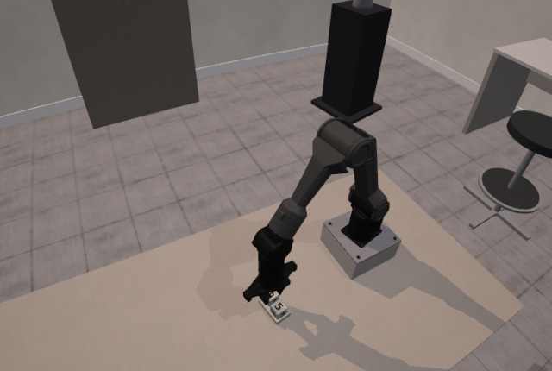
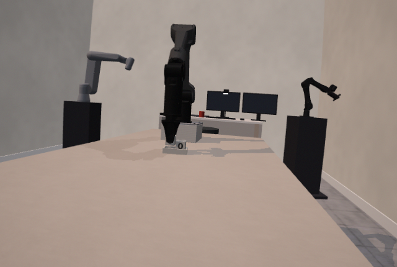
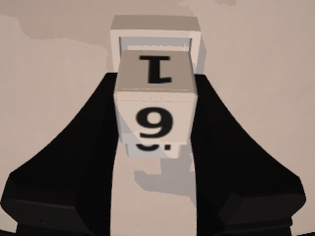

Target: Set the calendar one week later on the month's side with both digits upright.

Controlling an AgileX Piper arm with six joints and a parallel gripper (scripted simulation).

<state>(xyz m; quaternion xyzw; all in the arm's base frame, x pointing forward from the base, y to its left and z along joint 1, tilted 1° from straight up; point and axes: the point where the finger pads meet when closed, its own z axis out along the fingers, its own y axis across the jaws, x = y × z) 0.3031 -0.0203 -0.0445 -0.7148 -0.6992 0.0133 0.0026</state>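
Now: hand 20 mm to the right of the tray and 30 mm above it. Also, from my hand: white number cube: right at my hand.
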